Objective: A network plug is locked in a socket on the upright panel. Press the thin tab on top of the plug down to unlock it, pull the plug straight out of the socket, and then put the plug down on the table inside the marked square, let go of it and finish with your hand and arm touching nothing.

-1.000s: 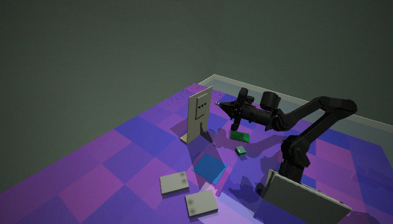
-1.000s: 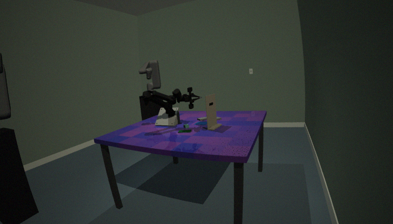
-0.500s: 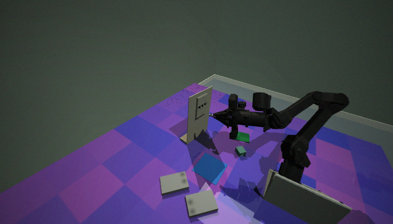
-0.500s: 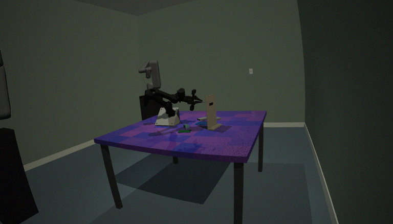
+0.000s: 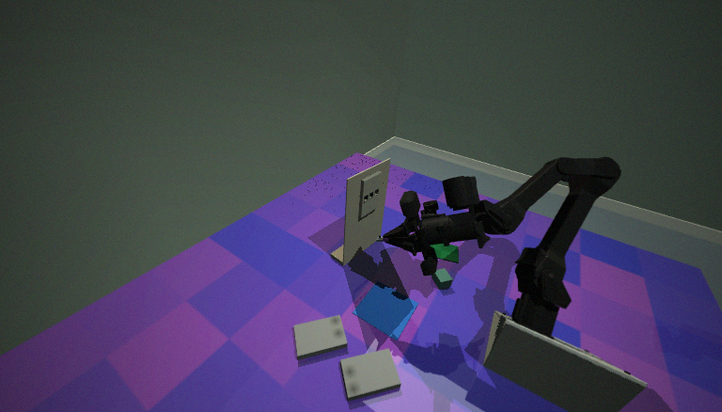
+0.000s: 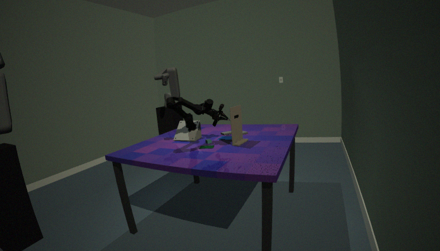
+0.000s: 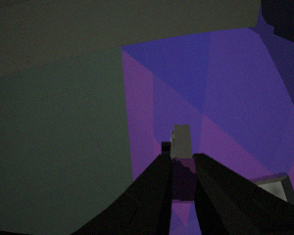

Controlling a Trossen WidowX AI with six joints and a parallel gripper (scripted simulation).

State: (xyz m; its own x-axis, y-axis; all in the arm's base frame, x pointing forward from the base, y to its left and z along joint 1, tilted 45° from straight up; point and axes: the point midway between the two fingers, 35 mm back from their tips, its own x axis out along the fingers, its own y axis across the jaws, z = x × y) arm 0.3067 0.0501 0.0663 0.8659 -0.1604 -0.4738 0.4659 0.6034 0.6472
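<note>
My gripper tip is 17 cm above the blue marked square, 5 cm past it and 4 cm to the right of it. Also, from my gripper tip: small teal block: 16 cm below, 14 cm behind, 11 cm to the right; then network plug: right at my gripper tip; then beige upright panel: 11 cm ahead, 10 cm to the right, 4 cm below.
</note>
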